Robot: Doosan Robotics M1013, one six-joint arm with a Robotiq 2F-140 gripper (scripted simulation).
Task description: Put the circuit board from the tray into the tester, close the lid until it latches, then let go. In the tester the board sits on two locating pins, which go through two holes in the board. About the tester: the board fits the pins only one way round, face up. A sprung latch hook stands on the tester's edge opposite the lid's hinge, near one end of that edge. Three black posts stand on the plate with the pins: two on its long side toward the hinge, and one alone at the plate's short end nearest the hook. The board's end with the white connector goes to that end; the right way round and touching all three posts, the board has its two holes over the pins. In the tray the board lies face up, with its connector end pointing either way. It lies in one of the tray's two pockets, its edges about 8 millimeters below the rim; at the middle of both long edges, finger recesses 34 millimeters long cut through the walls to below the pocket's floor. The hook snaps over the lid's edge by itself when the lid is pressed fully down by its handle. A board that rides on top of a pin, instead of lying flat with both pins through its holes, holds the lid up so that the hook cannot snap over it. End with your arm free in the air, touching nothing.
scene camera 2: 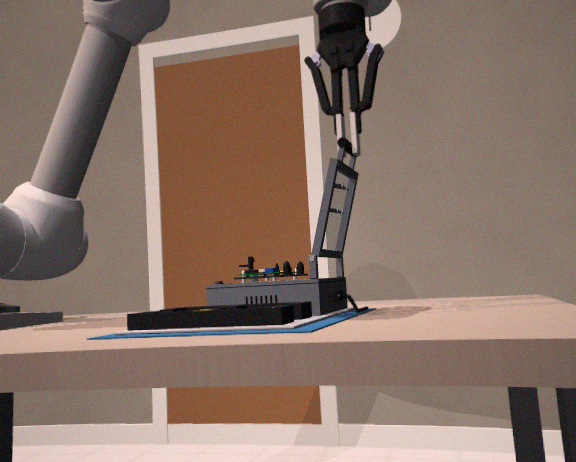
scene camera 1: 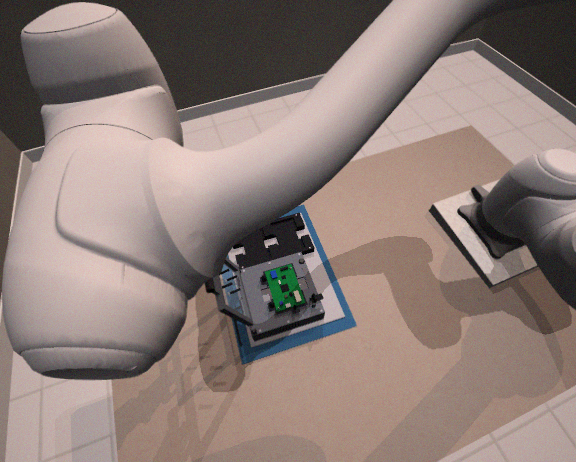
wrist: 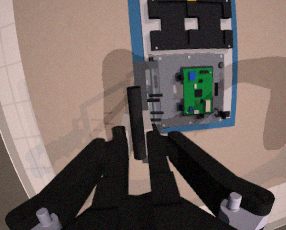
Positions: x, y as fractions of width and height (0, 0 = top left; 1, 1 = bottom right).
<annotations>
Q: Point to a see-through lid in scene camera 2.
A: At 0.59, 0.39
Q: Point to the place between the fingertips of my gripper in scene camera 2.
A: At 0.61, 0.34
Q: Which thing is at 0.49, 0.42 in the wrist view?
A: A see-through lid.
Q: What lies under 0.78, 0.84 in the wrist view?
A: My gripper.
</annotations>
